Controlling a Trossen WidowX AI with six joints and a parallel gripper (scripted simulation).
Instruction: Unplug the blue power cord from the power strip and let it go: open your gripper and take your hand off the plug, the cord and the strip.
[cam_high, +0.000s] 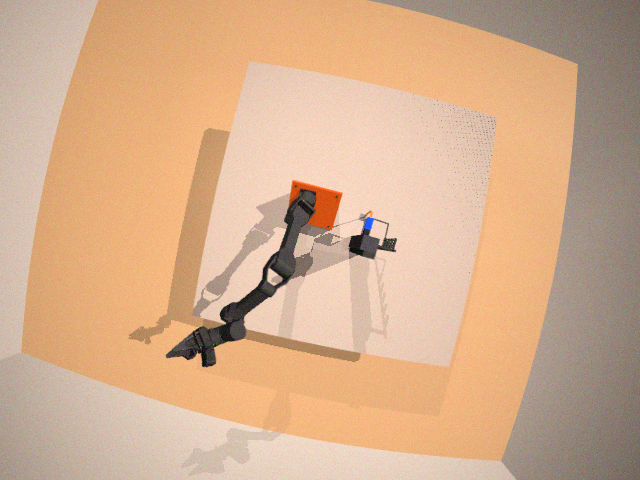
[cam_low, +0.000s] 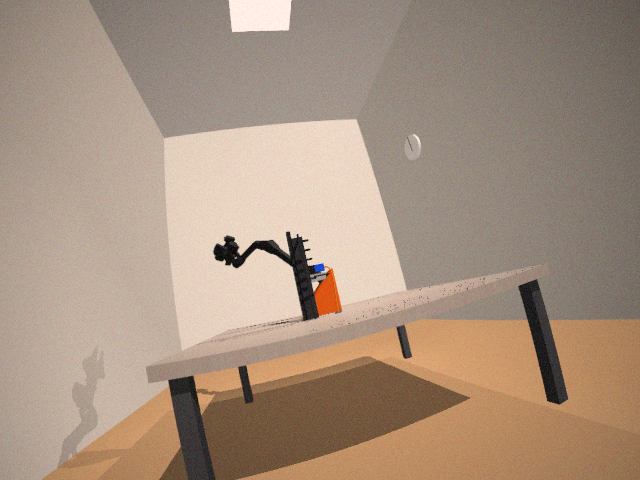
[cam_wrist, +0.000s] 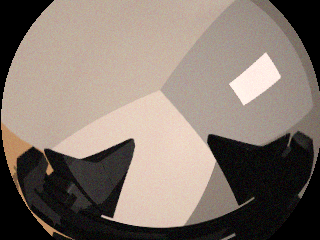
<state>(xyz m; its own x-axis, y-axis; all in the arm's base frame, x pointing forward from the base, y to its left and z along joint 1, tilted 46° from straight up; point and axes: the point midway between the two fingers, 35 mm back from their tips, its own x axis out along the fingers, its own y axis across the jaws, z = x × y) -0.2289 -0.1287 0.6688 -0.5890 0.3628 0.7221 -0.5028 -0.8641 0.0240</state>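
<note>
The blue plug lies 520 mm ahead of my gripper tip, 500 mm to the left of it and 350 mm below it.
</note>
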